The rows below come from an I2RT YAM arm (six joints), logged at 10 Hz.
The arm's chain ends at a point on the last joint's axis. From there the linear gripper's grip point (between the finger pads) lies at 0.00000 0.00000 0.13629 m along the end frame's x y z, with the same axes.
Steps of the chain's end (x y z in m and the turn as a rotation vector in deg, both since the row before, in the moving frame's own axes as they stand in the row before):
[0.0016 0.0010 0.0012 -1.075 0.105 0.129]
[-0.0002 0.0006 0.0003 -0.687 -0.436 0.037]
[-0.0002 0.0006 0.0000 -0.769 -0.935 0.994]
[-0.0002 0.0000 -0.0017 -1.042 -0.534 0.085]
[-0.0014 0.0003 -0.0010 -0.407 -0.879 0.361]
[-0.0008 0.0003 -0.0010 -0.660 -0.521 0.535]
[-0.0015 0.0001 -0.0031 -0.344 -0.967 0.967]
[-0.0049 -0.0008 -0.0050 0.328 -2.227 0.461]
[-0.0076 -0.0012 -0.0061 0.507 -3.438 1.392]
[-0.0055 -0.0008 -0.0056 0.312 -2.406 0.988]
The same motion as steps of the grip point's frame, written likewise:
[0.0018 0.0036 0.0012 -1.075 0.105 0.129]
[-0.0012 0.0022 0.0003 -0.687 -0.436 0.037]
[-0.0024 0.0024 0.0000 -0.769 -0.935 0.994]
[-0.0015 0.0025 -0.0017 -1.042 -0.534 0.085]
[-0.0035 0.0013 -0.0010 -0.407 -0.879 0.361]
[-0.0020 0.0019 -0.0010 -0.660 -0.521 0.535]
[-0.0038 0.0009 -0.0031 -0.344 -0.967 0.967]
[-0.0102 -0.0016 -0.0051 0.328 -2.227 0.461]
[-0.0158 -0.0025 -0.0064 0.507 -3.438 1.392]
[-0.0112 -0.0016 -0.0057 0.312 -2.406 0.988]

